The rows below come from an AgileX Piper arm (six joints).
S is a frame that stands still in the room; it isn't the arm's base.
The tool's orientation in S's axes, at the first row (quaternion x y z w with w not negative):
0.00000 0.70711 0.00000 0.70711
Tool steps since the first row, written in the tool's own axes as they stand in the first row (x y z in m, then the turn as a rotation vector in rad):
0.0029 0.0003 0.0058 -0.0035 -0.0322 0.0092
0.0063 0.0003 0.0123 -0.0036 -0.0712 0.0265
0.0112 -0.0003 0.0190 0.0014 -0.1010 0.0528
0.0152 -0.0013 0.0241 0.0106 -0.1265 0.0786
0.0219 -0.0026 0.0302 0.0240 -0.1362 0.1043
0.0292 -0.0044 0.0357 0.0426 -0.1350 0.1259
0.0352 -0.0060 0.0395 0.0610 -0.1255 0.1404
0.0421 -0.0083 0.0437 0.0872 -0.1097 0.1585
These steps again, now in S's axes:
0.0058 0.0003 -0.0029 0.0092 -0.0322 0.0035
0.0123 0.0003 -0.0063 0.0265 -0.0712 0.0036
0.0190 -0.0003 -0.0112 0.0528 -0.1010 -0.0014
0.0241 -0.0013 -0.0152 0.0786 -0.1265 -0.0106
0.0302 -0.0026 -0.0219 0.1043 -0.1362 -0.0240
0.0357 -0.0044 -0.0292 0.1259 -0.1350 -0.0426
0.0395 -0.0060 -0.0352 0.1404 -0.1255 -0.0610
0.0437 -0.0083 -0.0421 0.1585 -0.1097 -0.0872

